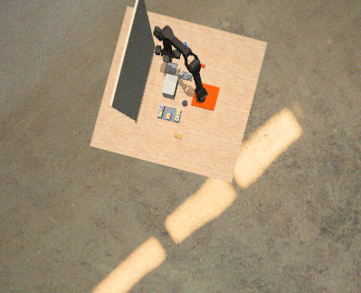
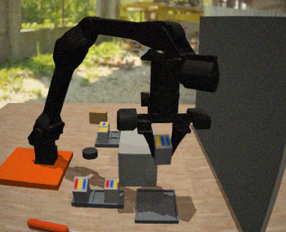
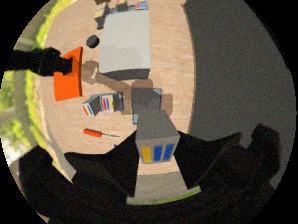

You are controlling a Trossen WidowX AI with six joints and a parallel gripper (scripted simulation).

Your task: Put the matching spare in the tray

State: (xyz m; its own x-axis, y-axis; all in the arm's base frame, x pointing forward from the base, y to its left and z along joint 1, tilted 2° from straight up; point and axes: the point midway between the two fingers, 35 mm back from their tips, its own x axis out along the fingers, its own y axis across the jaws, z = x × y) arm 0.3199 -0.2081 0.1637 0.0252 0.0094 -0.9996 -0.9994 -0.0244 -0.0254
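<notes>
Now: gripper tip 14 cm above the dark tray. The rest, counted from my gripper tip: rack 15 cm behind, 3 cm to the left, 13 cm below; grey mounted unit 4 cm behind, 18 cm to the left, 9 cm below; spare block 18 cm behind, 2 cm to the left, 9 cm below.
</notes>
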